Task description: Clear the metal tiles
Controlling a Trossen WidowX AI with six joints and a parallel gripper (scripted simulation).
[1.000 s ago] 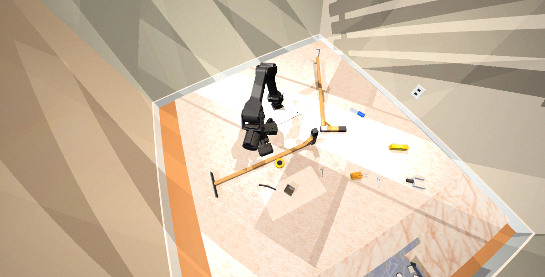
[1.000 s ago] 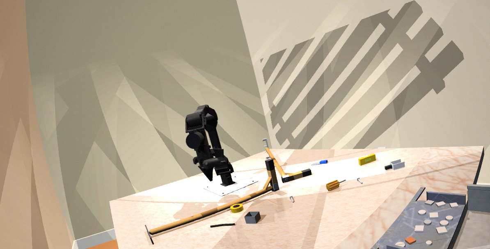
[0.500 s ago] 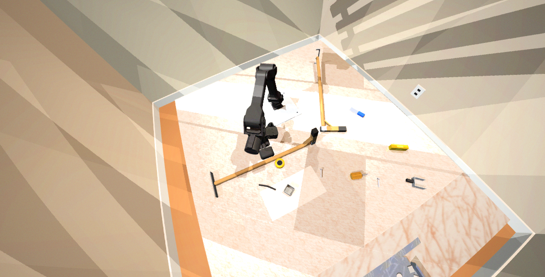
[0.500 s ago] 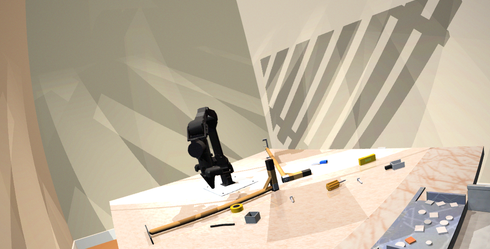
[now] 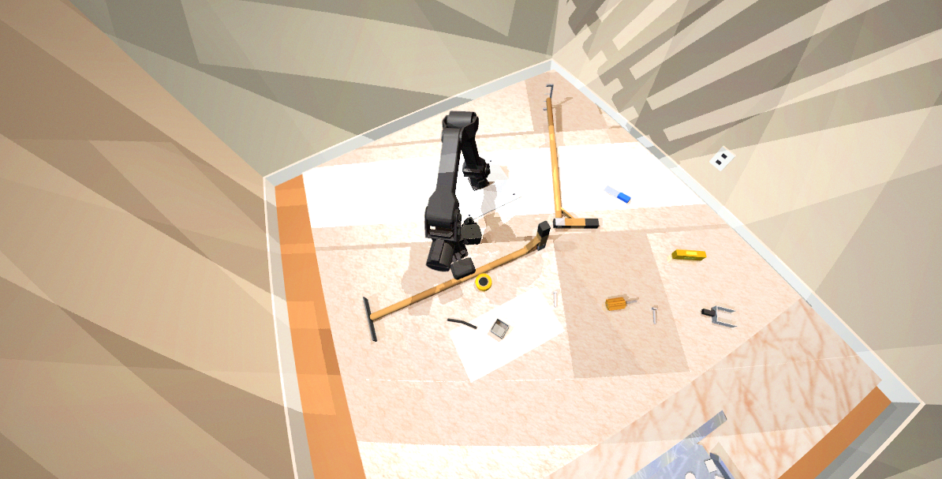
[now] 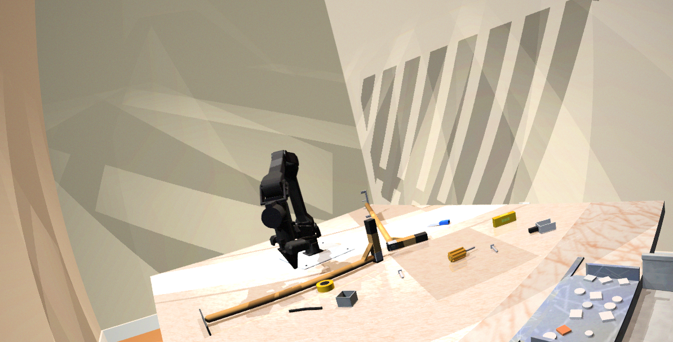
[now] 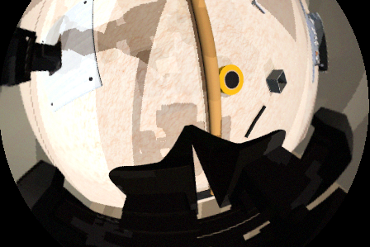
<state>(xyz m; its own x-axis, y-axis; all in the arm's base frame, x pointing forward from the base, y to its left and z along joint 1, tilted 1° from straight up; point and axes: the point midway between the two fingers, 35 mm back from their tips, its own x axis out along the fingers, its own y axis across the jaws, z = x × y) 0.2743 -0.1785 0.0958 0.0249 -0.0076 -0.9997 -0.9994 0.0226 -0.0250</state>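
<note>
My gripper tip is now 5 cm short of the long scraper and 3 cm to the left of it. Round my gripper tip: grey box (23 cm ahead, 5 cm below, 3 cm to the left); then yellow tape roll (9 cm ahead, 5 cm below, 4 cm to the left); then black strip (17 cm ahead, 6 cm to the right, 6 cm below).
</note>
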